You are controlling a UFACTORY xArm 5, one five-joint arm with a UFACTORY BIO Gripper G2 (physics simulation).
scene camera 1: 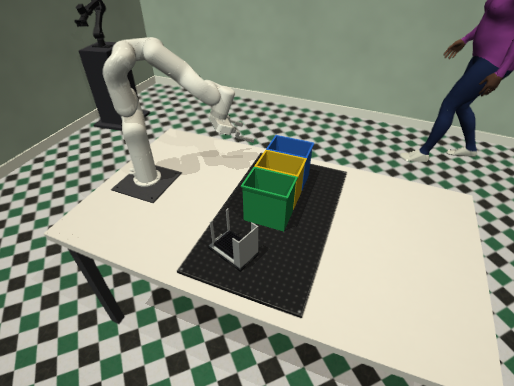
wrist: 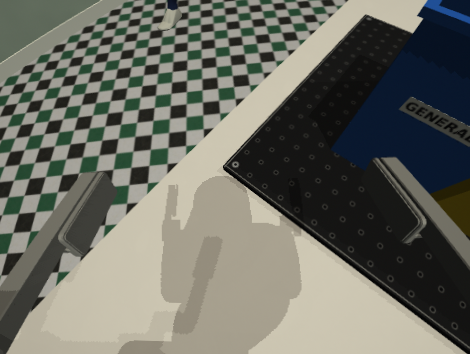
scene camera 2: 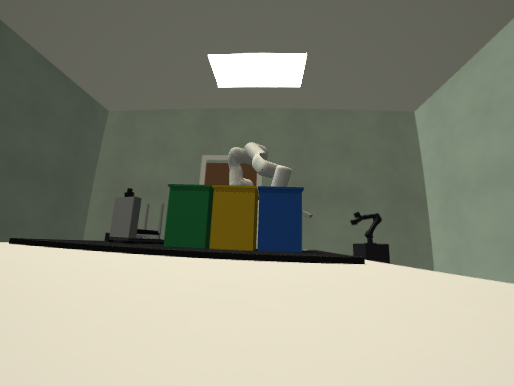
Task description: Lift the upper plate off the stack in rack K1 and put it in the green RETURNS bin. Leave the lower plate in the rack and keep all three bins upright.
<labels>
A green bin shows in scene camera 1 and in scene camera 2; in the wrist view it is out of frame. A blue bin shows in scene camera 1, in the wrist view (pixel 410 114) and in scene camera 2. One and the same spot on the blue bin: (scene camera 2: pixel 280 208) is (scene camera 1: pixel 308 160). One and the same spot on the green bin: (scene camera 2: pixel 188 224) is (scene camera 1: pixel 290 207).
</labels>
